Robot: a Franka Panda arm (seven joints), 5 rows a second.
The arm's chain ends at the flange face. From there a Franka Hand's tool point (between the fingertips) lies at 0.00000 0.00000 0.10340 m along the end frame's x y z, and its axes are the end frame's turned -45 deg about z.
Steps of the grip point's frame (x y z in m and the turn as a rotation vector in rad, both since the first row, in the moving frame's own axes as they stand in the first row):
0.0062 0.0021 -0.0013 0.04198 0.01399 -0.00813
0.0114 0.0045 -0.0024 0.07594 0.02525 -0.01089
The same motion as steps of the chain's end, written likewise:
0.0079 0.0012 -0.0012 0.03958 -0.01979 -0.00813
0.0150 0.0025 -0.0021 0.07155 -0.03584 -0.01089

